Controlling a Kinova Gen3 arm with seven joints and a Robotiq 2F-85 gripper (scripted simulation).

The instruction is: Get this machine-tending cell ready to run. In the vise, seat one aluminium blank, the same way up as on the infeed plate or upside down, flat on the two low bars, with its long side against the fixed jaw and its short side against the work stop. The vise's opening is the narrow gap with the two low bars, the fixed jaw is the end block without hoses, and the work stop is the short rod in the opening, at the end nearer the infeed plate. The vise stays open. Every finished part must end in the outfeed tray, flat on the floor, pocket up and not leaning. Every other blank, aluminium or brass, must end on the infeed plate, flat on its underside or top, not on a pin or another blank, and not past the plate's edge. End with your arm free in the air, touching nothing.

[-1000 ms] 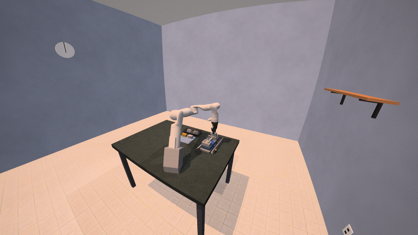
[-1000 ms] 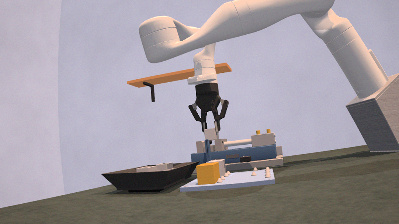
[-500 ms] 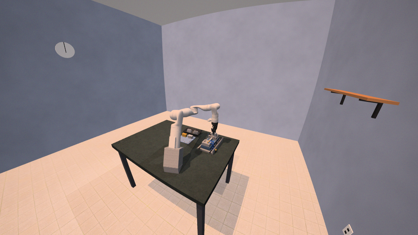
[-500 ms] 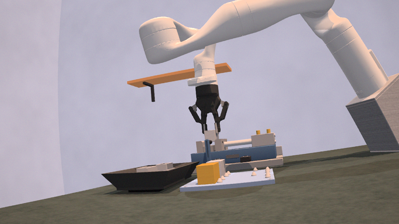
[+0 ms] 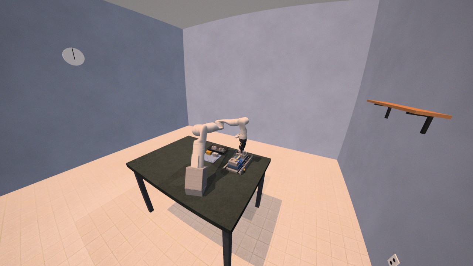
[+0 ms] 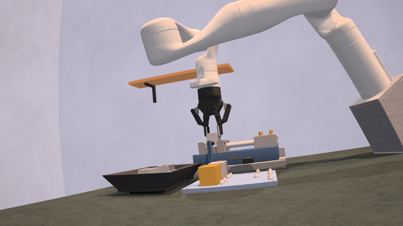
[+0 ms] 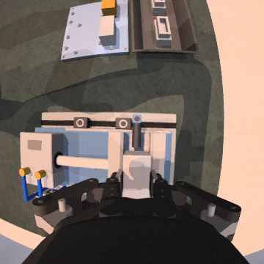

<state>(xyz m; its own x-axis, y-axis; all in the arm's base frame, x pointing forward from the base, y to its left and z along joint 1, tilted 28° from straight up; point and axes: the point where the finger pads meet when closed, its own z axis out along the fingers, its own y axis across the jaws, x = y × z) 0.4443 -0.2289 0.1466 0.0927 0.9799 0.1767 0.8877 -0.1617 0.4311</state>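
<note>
Now: hand 50 mm above the fixed jaw and 30 mm short of it. From my hand the other things lie so: vise 90 mm below, 70 mm behind, 10 mm to the left; then work stop rod 50 mm to the left, 40 mm below; then moving jaw 50 mm below, 30 mm behind, 10 mm to the left.
</note>
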